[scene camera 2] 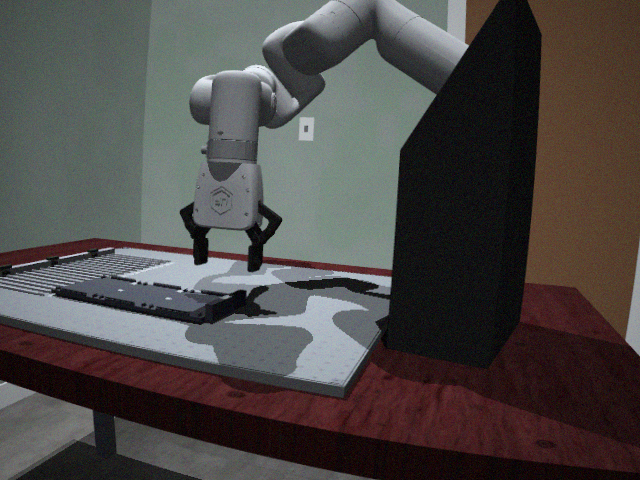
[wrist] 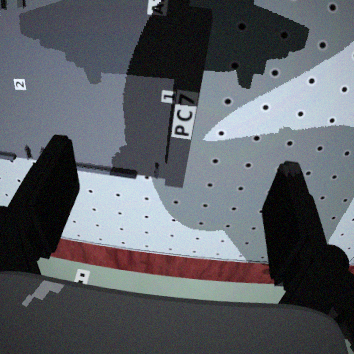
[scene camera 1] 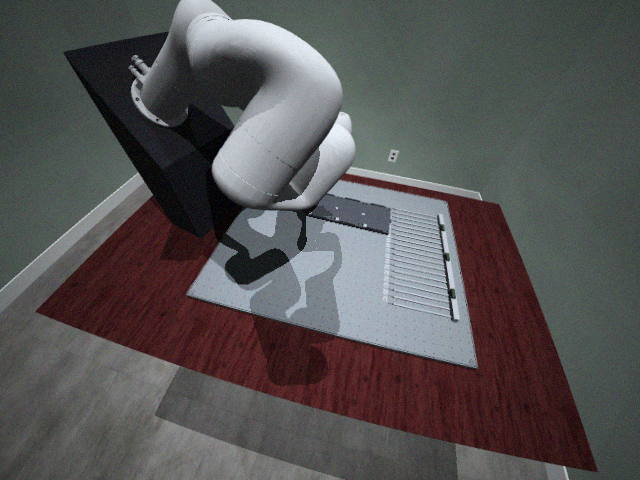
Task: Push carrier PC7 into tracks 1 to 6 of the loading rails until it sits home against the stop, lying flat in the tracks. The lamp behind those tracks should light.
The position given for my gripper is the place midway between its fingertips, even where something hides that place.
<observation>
I see my gripper point(scene camera 2: 226, 267) and a carrier PC7 point(scene camera 2: 168, 301).
The carrier PC7 also shows in the wrist view point(wrist: 124, 88) and in scene camera 1 point(scene camera 1: 347, 211). My gripper also shows in the wrist view point(wrist: 172, 173).
</observation>
